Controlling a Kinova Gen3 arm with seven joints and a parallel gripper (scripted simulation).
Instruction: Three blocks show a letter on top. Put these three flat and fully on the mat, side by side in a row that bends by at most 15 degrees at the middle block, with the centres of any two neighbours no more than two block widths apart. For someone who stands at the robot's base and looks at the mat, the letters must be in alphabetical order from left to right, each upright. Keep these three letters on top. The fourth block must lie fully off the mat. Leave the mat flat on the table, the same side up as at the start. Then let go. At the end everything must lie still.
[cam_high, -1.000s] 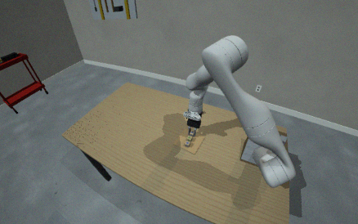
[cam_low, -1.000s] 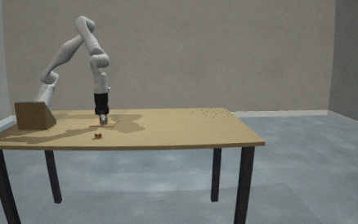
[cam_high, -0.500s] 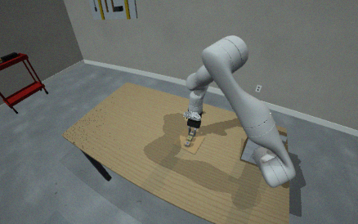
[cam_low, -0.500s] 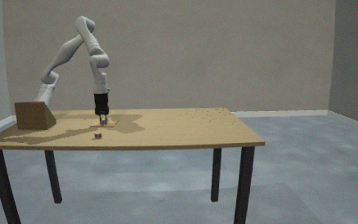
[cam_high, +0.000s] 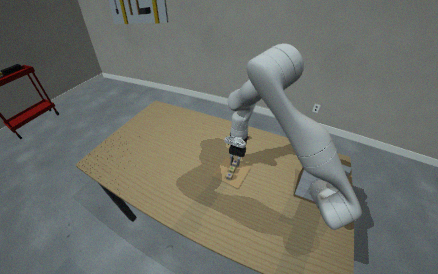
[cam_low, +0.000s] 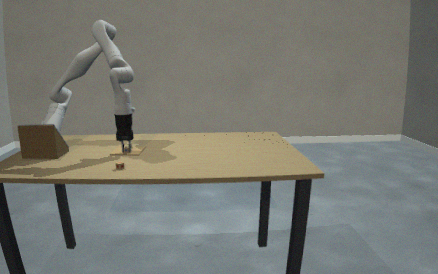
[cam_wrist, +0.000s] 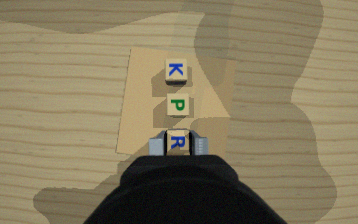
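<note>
My hand is 10 mm above the blue R block. From my hand the other things lie so: blue K block: 10 mm behind, 80 mm to the left, 10 mm below; tan mat: 40 mm to the left, 20 mm below; green P block: 40 mm to the left, 10 mm below.
</note>
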